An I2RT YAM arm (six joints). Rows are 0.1 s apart.
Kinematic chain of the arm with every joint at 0, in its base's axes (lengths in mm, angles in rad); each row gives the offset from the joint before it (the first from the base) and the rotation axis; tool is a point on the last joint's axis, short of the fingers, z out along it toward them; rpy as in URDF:
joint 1: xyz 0 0 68 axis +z
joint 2: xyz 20 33.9 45.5 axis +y
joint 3: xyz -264 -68.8 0 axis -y
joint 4: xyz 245 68.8 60 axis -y
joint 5: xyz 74 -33.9 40.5 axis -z
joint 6: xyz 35.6 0 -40.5 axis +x
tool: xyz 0 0 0 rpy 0 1.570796 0
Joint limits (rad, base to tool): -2.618..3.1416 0..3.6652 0..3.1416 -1.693..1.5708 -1.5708..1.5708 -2.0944..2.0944
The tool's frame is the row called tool.
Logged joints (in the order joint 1, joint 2, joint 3, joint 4, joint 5, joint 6), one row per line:
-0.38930 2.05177 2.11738 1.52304 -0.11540 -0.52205
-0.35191 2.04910 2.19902 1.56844 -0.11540 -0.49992
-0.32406 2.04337 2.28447 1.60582 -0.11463 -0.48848
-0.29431 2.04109 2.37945 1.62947 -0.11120 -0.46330
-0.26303 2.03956 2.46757 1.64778 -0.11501 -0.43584
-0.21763 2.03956 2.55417 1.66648 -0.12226 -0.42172
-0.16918 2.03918 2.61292 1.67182 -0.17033 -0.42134
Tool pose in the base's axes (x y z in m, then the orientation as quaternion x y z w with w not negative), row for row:
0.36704 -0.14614 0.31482 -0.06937 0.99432 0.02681 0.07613
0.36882 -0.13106 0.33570 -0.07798 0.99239 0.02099 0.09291
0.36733 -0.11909 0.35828 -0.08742 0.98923 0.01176 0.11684
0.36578 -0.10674 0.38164 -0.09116 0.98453 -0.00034 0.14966
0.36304 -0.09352 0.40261 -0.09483 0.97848 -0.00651 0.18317
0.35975 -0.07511 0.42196 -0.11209 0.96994 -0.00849 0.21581
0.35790 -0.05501 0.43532 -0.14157 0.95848 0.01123 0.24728
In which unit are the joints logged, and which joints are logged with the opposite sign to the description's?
The joints are logged in radians. Opposite sign: joint 4.
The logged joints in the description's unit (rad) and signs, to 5 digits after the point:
-0.38930 2.05177 2.11738 -1.52304 -0.11540 -0.52205
-0.35191 2.04910 2.19902 -1.56844 -0.11540 -0.49992
-0.32406 2.04337 2.28447 -1.60582 -0.11463 -0.48848
-0.29431 2.04109 2.37945 -1.62947 -0.11120 -0.46330
-0.26303 2.03956 2.46757 -1.64778 -0.11501 -0.43584
-0.21763 2.03956 2.55417 -1.66648 -0.12226 -0.42172
-0.16918 2.03918 2.61292 -1.67182 -0.17033 -0.42134

